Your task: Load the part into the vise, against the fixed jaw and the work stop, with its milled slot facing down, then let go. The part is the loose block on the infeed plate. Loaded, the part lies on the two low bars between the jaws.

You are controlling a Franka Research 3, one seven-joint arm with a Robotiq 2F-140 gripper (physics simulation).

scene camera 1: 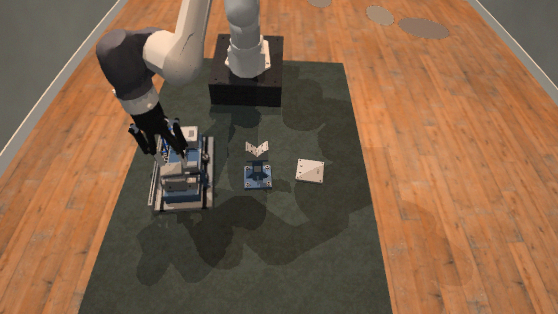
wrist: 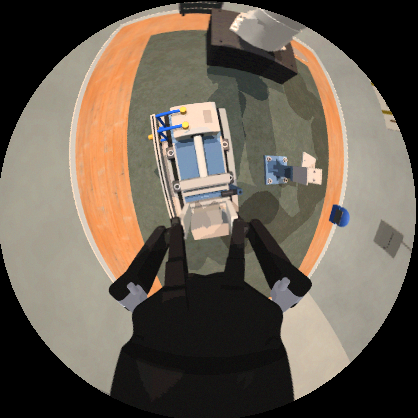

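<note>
The part (scene camera 1: 171, 170) (wrist: 210, 222), a pale block, is between the two light fingertips of my gripper (scene camera 1: 170, 159) (wrist: 207, 208), which is shut on it. It shows over the front jaw area of the vise (scene camera 1: 181, 196) (wrist: 215, 161). Whether it touches the vise cannot be told. The front jaw (scene camera 1: 187, 184) is partly behind the part in the scene view and hidden in the wrist view. Another jaw (wrist: 205, 185) shows beyond the part. A dark rod on a blue bracket (wrist: 232, 192) sits at its right end. The milled slot and the low bars cannot be made out.
The infeed plate (scene camera 1: 310, 171) lies at the right with no block on it. A blue stand (scene camera 1: 257, 184) (wrist: 270, 170) with a V-shaped pale top (scene camera 1: 257, 149) is between it and the vise. Blue hoses with yellow ends (wrist: 172, 113) rise at the vise's far left. The black robot base (scene camera 1: 245, 94) stands behind.
</note>
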